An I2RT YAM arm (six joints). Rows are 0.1 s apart.
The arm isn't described. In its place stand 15 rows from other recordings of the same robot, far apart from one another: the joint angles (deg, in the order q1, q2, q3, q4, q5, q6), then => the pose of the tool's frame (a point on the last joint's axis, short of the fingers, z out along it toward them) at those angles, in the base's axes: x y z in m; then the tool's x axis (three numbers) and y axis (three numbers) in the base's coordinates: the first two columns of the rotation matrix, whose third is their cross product.
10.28, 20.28, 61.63, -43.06, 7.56, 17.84 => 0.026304 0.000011 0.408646 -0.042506 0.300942 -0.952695 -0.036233 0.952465 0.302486
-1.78, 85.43, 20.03, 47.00, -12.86, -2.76 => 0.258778 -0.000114 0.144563 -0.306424 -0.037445 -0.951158 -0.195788 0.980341 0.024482
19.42, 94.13, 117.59, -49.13, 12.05, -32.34 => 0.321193 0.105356 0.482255 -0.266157 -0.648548 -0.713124 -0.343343 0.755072 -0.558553
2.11, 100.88, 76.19, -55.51, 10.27, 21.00 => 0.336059 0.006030 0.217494 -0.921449 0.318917 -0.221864 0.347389 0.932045 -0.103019
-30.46, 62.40, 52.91, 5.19, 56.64, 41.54 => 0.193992 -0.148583 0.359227 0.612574 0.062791 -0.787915 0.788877 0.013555 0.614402
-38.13, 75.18, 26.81, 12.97, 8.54, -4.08 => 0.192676 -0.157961 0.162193 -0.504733 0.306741 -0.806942 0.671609 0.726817 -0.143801
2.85, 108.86, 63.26, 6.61, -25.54, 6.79 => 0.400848 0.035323 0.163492 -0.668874 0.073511 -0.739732 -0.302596 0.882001 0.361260
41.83, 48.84, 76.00, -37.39, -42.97, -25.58 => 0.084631 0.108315 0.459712 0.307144 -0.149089 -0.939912 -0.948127 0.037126 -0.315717
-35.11, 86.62, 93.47, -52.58, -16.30, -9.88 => 0.264279 -0.173593 0.388380 -0.644304 0.251674 -0.722172 0.285441 0.955199 0.078220
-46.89, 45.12, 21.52, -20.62, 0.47, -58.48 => 0.109671 -0.117583 0.181029 -0.874907 -0.312714 -0.369794 -0.022542 0.789047 -0.613919
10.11, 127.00, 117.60, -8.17, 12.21, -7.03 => 0.527135 0.086344 0.310679 -0.298245 -0.174686 -0.938368 -0.009644 0.983611 -0.180044
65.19, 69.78, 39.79, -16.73, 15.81, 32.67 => 0.111674 0.218461 0.211927 -0.686288 -0.246818 -0.684170 -0.504320 0.839292 0.203101
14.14, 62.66, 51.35, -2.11, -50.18, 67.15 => 0.230815 0.086346 0.336333 -0.899157 0.382042 -0.213449 -0.134674 0.222514 0.965583
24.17, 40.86, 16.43, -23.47, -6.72, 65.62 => 0.127414 0.061749 0.158376 -0.714992 0.670610 -0.197661 0.419170 0.637461 0.646483
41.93, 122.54, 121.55, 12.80, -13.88, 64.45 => 0.376885 0.349996 0.414034 -0.677208 0.569034 -0.466465 -0.492506 0.120438 0.861935
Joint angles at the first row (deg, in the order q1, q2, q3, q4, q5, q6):
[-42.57, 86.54, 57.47, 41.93, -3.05, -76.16]
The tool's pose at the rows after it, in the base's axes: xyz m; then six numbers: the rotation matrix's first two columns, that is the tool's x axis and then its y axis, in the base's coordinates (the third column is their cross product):
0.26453 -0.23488 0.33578 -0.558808 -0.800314 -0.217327 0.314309 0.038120 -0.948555
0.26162 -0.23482 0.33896 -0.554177 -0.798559 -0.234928 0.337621 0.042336 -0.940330
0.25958 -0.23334 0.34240 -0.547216 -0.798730 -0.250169 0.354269 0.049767 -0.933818
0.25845 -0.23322 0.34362 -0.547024 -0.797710 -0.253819 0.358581 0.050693 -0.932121
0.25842 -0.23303 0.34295 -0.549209 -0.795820 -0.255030 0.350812 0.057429 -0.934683
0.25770 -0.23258 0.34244 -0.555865 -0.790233 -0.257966 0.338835 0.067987 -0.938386
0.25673 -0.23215 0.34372 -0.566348 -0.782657 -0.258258 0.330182 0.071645 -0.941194
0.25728 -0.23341 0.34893 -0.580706 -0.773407 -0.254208 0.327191 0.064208 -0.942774
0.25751 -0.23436 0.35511 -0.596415 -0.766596 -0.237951 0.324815 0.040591 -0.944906
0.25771 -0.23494 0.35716 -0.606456 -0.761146 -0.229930 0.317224 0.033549 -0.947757
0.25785 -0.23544 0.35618 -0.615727 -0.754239 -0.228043 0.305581 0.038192 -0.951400
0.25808 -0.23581 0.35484 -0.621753 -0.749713 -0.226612 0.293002 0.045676 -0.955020
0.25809 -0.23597 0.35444 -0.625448 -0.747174 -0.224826 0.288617 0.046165 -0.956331
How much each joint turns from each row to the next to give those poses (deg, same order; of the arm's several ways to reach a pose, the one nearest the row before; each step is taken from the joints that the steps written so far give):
[0.57, -0.04, -0.02, 0.46, -0.90, 0.00]
[-0.30, -0.48, -0.11, 0.57, 0.05, 1.18]
[-0.05, -0.64, -0.02, -0.04, 0.02, 1.01]
[-0.11, -0.24, 0.00, -0.09, 0.02, 0.24]
[0.03, -0.13, 0.00, -0.77, 0.02, -0.03]
[-0.01, -0.37, 0.00, -1.42, 0.24, -0.02]
[0.00, -0.44, 0.22, -1.37, 0.55, -0.19]
[0.00, 0.00, 1.26, -1.40, 0.90, -0.46]
[0.00, 0.00, 1.21, -0.68, 0.87, -1.14]
[0.00, 0.00, 0.57, -0.79, 0.48, -0.61]
[0.00, 0.00, 0.13, -0.96, 0.44, -0.26]
[0.01, 0.00, 0.09, -1.00, 0.20, -0.18]
[-0.01, 0.01, 0.02, -0.29, 0.17, -0.15]

